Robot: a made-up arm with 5 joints. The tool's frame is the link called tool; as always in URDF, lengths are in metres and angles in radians. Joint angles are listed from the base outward. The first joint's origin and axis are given. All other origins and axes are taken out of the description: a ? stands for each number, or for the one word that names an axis. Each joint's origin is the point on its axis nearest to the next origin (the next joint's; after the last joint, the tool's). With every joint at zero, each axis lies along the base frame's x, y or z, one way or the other. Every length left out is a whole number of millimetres.
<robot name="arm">
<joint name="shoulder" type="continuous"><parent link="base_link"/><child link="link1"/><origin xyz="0.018 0.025 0.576"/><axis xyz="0 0 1"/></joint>
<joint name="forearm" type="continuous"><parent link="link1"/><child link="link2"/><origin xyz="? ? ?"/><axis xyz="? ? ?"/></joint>
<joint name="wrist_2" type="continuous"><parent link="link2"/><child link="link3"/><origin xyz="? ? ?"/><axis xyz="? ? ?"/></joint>
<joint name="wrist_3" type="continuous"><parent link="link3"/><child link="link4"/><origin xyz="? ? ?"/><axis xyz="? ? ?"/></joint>
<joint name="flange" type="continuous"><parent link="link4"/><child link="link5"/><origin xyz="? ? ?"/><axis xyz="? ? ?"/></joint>
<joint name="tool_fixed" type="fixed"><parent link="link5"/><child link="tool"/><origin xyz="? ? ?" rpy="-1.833 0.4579 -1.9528"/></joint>
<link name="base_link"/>
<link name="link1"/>
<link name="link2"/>
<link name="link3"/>
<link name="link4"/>
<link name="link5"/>
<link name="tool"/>
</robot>
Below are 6 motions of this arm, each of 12 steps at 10 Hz.
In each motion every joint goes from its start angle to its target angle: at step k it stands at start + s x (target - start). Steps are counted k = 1, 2, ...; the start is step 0. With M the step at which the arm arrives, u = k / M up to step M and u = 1 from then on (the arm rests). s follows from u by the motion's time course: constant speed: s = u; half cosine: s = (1 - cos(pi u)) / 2; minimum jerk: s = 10 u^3 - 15 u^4 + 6 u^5.
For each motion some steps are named. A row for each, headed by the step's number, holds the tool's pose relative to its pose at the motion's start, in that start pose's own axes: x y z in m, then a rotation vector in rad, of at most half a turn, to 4 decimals.
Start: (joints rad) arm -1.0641 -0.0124 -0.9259 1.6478 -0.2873
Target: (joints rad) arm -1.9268 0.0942 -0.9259 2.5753 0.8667
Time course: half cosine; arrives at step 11
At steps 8, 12:
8: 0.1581 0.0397 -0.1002 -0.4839 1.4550 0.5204
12: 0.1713 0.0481 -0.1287 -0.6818 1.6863 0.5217

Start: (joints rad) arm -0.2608 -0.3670 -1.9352 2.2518 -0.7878
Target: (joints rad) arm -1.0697 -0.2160 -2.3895 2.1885 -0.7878
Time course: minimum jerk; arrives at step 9
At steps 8, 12:
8: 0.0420 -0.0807 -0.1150 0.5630 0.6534 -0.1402
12: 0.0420 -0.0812 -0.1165 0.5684 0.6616 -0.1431

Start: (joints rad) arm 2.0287 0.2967 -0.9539 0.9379 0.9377
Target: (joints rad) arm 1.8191 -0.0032 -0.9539 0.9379 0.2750
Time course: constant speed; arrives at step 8
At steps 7, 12:
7: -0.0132 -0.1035 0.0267 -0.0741 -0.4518 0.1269
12: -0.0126 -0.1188 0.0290 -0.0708 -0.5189 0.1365

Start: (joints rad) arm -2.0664 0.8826 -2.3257 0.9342 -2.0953
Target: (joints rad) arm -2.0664 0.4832 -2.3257 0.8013 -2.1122
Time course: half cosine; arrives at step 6
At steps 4, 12:
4: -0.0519 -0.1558 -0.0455 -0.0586 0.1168 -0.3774
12: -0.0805 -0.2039 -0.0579 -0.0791 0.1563 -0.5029

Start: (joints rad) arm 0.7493 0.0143 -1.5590 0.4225 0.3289
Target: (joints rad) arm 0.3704 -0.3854 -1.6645 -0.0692 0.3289
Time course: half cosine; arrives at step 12
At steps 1, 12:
1: -0.0018 -0.0047 0.0023 0.0162 -0.0065 0.0052
12: -0.1282 -0.2764 -0.0033 0.8913 -0.5345 0.2123

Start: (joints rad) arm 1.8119 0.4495 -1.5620 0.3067 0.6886
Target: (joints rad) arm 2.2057 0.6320 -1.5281 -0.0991 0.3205
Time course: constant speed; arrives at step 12
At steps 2, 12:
2: -0.0075 0.0192 -0.0241 -0.0697 -0.0943 0.0281
12: -0.0355 0.0834 -0.1682 -0.3795 -0.5645 0.2054

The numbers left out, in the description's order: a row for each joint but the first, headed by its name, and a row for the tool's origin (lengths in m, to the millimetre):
forearm: xyz -0.014 0.014 0, axis 0 1 0
wrist_2: xyz 0.024 0 0.195, axis 0 1 0
wrist_3: xyz 0.075 0 -0.236, axis 0 1 0
flange: xyz 0.081 0 -0.08, axis 0 0 -1
tool: xyz 0.019 -0.013 0

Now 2 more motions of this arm.
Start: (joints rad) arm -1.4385 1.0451 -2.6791 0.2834 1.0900
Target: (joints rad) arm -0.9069 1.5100 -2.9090 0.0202 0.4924
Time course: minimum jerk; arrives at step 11
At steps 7, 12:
7: 0.0723 0.0333 -0.2091 -0.5570 -0.3328 0.0589
12: 0.0927 0.0190 -0.2855 -0.7355 -0.4556 0.1174

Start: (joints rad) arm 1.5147 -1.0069 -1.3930 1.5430 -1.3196
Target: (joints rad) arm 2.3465 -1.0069 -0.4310 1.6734 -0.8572
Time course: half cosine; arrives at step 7
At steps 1, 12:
1: 0.0041 0.0147 0.0050 -0.0095 -0.0167 0.0592
12: -0.1086 0.3024 0.0370 -0.7136 -0.3233 0.7911

